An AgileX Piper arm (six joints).
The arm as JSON. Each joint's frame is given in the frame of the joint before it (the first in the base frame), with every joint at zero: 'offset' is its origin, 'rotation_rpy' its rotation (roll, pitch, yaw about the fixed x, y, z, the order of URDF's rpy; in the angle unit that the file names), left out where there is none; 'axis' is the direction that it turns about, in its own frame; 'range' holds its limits. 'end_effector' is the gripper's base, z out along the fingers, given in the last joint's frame.
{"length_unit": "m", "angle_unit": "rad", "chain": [
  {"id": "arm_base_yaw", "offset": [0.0, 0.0, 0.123], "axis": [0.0, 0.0, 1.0], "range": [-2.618, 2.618]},
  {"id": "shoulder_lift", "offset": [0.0, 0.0, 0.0], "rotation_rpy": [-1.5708, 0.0, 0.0], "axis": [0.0, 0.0, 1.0], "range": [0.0, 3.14]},
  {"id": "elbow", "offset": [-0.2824, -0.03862, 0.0], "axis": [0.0, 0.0, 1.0], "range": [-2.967, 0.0]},
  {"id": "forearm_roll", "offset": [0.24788, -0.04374, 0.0], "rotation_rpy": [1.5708, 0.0, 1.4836], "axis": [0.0, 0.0, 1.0], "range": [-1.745, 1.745]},
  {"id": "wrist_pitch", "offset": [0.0, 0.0, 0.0], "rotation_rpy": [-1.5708, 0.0, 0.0], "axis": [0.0, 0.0, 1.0], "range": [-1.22, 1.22]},
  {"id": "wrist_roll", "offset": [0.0, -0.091, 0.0], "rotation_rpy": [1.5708, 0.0, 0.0], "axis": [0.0, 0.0, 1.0], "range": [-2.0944, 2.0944]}
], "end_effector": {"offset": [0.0, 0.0, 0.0]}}
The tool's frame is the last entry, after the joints.
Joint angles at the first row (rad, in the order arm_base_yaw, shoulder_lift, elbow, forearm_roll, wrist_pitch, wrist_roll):
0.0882 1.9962 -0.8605 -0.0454 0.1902 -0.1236
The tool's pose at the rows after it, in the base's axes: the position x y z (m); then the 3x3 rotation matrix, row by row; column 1 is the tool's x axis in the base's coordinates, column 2 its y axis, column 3 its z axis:
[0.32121 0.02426 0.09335], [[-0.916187 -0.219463 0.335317], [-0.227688 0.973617 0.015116], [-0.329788 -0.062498 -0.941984]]
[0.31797 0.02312 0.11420], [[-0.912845 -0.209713 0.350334], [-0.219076 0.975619 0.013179], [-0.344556 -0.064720 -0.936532]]
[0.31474 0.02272 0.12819], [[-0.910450 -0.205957 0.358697], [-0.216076 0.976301 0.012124], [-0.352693 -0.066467 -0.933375]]
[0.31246 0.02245 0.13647], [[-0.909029 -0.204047 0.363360], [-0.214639 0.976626 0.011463], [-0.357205 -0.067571 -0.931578]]
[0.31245 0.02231 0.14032], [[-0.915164 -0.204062 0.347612], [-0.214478 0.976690 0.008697], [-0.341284 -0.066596 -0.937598]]
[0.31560 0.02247 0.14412], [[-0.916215 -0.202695 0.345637], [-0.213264 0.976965 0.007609], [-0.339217 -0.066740 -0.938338]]
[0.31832 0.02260 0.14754], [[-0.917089 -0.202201 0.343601], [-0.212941 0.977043 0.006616], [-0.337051 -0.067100 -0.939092]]
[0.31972 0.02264 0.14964], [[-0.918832 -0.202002 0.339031], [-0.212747 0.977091 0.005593], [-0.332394 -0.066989 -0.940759]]
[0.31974 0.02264 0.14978], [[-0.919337 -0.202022 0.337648], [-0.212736 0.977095 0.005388], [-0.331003 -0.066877 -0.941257]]
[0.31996 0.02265 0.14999], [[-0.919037 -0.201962 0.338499], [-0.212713 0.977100 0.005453], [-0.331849 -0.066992 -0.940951]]
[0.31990 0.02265 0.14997], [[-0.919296 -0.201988 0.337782], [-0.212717 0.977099 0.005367], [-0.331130 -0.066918 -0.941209]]
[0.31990 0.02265 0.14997], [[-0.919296 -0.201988 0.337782], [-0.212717 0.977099 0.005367], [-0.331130 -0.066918 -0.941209]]
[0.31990 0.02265 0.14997], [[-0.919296 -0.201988 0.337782], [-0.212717 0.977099 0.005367], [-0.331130 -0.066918 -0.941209]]
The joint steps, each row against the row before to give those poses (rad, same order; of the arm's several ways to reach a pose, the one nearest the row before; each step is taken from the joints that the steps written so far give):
-0.0096 -0.0742 0.0044 0.0000 0.0600 0.0119
-0.0021 -0.0703 0.0001 0.0000 0.0545 0.0057
0.0000 -0.0481 0.0000 0.0000 0.0393 0.0023
0.0000 -0.0288 -0.0001 0.0000 0.0239 0.0010
0.0000 -0.0072 -0.0127 0.0000 0.0370 0.0000
0.0000 0.0000 -0.0203 0.0000 0.0225 0.0009
0.0000 0.0000 -0.0180 0.0000 0.0203 0.0000
0.0000 0.0000 -0.0116 0.0000 0.0164 0.0000
0.0000 0.0000 -0.0009 0.0000 0.0024 0.0000
0.0000 0.0000 -0.0009 0.0000 0.0000 0.0000
0.0000 0.0000 0.0000 0.0000 0.0008 0.0000
0.0000 0.0000 0.0000 0.0000 0.0000 0.0000
0.0000 0.0000 0.0000 0.0000 0.0000 0.0000

